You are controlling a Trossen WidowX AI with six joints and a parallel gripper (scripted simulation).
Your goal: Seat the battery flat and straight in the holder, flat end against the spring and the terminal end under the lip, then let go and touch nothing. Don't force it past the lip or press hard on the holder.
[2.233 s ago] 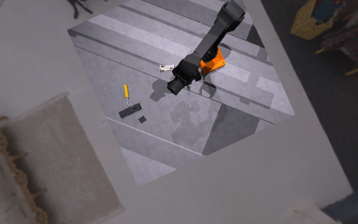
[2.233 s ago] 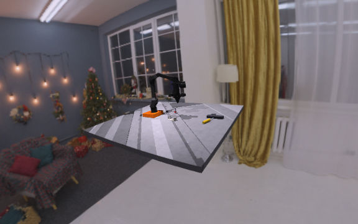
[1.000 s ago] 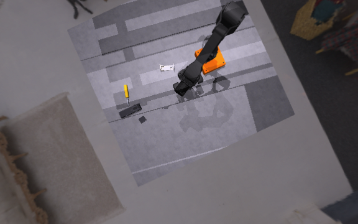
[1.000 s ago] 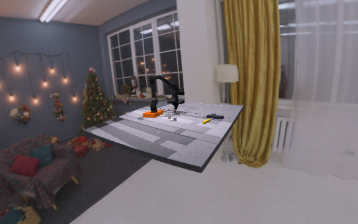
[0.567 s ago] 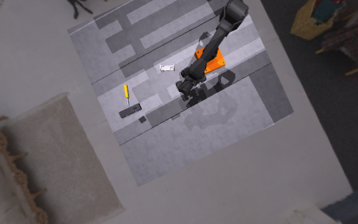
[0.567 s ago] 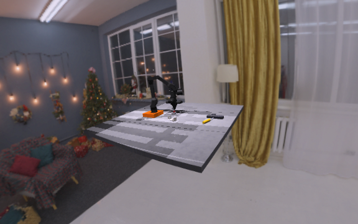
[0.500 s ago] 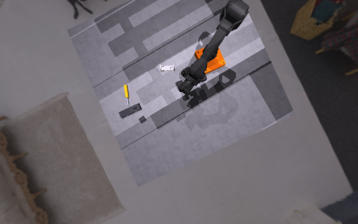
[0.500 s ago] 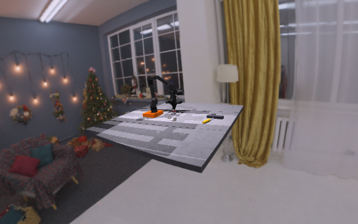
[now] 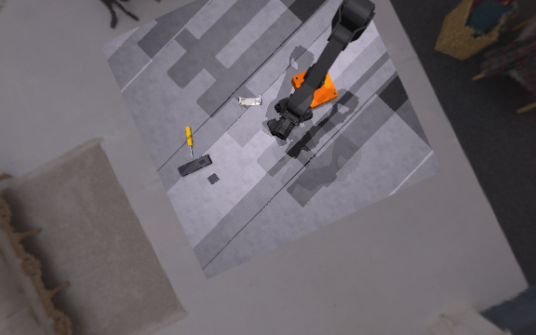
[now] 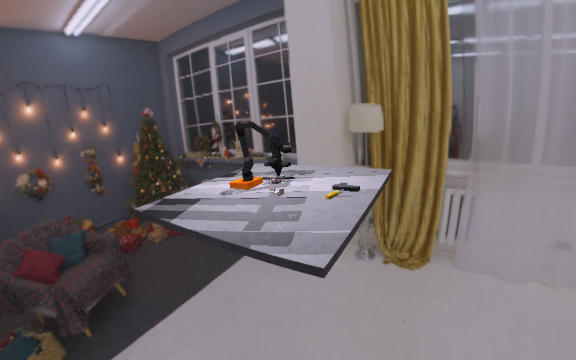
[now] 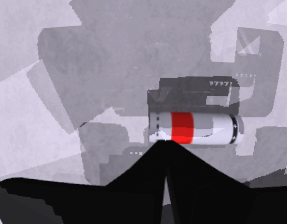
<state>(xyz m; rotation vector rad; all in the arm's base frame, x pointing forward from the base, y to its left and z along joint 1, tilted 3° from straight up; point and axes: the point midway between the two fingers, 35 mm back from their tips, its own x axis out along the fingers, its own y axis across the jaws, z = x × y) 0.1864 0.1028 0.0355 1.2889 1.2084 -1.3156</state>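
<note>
The battery lies 3 cm below my gripper tip and 2 cm behind it. From my gripper tip the other things lie so: yellow screwdriver (45 cm ahead, 17 cm to the right, 4 cm below); then black remote (48 cm ahead, 7 cm to the right, 3 cm below); then black battery door (44 cm ahead, 4 cm below, 3 cm to the left).
</note>
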